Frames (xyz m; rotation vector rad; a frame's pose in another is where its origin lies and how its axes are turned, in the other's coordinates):
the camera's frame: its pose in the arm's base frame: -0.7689 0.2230 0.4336 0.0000 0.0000 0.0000
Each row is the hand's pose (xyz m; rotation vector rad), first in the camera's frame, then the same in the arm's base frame.
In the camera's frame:
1: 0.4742 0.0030 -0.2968 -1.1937 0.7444 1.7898
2: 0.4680 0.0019 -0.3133 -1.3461 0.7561 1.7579
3: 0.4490 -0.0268 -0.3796 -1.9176 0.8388 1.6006
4: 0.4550 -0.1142 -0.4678 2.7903 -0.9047 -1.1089
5: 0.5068 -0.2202 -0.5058 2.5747 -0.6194 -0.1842
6: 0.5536 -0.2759 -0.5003 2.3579 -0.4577 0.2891
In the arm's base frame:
1: -0.2947 0.2260 0.1368 -1.1937 0.7444 1.7898
2: -0.3009 0.2249 0.1203 -1.3461 0.7561 1.7579
3: -0.3199 0.1962 0.0540 -1.9176 0.8388 1.6006
4: -0.3139 0.1088 -0.0342 2.7903 -0.9047 -1.1089
5: -0.2621 0.0028 -0.0722 2.5747 -0.6194 -0.1842
6: -0.2153 -0.0529 -0.0667 2.3579 -0.4577 0.2891

